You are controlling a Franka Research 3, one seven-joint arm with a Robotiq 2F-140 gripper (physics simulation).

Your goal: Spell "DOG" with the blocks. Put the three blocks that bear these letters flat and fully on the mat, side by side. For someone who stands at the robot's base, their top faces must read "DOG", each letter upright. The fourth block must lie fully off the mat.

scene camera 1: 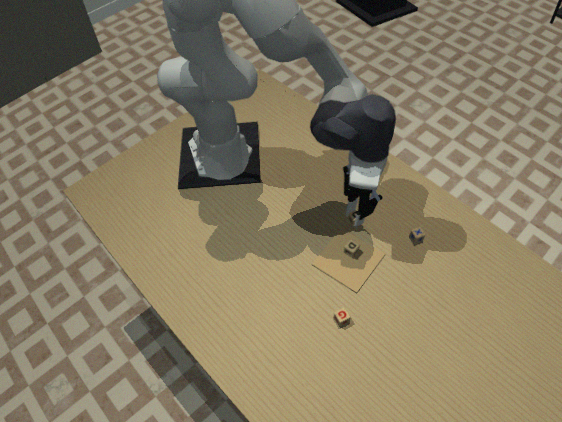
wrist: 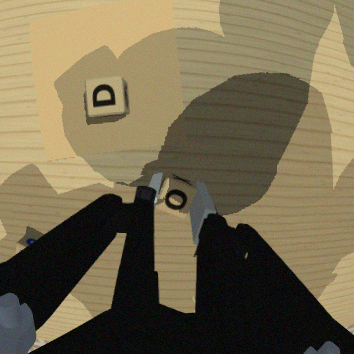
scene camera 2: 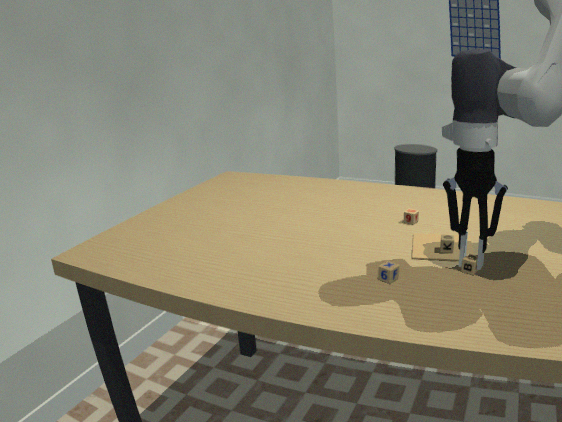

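Note:
My gripper (scene camera 1: 356, 221) (scene camera 2: 471, 259) (wrist: 175, 189) points down and is shut on the O block (scene camera 1: 354, 215) (scene camera 2: 469, 265) (wrist: 175, 198), whose black O faces up and which looks to be at table height, just off the mat. The D block (scene camera 1: 352, 248) (scene camera 2: 447, 244) (wrist: 105, 97) lies flat near the middle of the mat (scene camera 1: 350, 277) (scene camera 2: 419, 251) (wrist: 50, 50), with a black D on top. The G block (scene camera 1: 342, 318) (scene camera 2: 411, 216), with a red G on top, lies off the mat. The X block (scene camera 1: 417, 236) (scene camera 2: 388, 273), with a blue X on top, also lies off the mat.
All the blocks are on the wooden table (scene camera 1: 280, 320) (scene camera 2: 240, 225). The X block is partly hidden by a finger linkage at the left of the wrist view. The robot's black base plate (scene camera 1: 220, 182) is at the table's far side in scene camera 1.

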